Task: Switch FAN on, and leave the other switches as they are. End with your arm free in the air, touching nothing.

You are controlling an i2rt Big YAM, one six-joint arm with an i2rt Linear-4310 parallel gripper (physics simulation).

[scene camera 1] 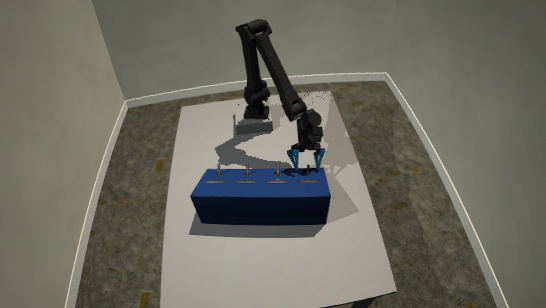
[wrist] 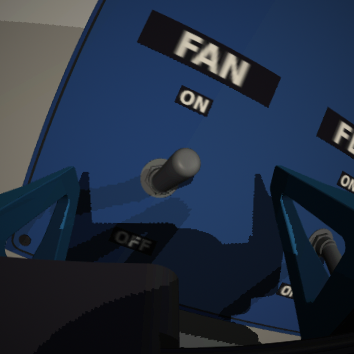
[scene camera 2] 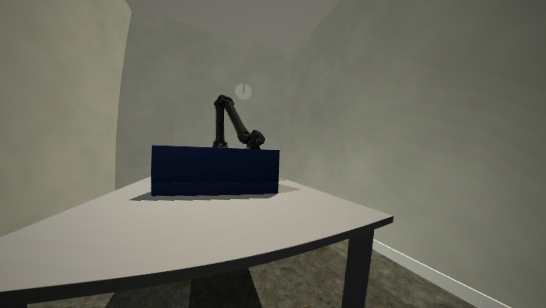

Labels:
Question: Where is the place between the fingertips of my gripper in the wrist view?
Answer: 174,176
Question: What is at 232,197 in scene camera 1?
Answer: A blue switch box.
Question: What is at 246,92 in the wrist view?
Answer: A blue switch box.

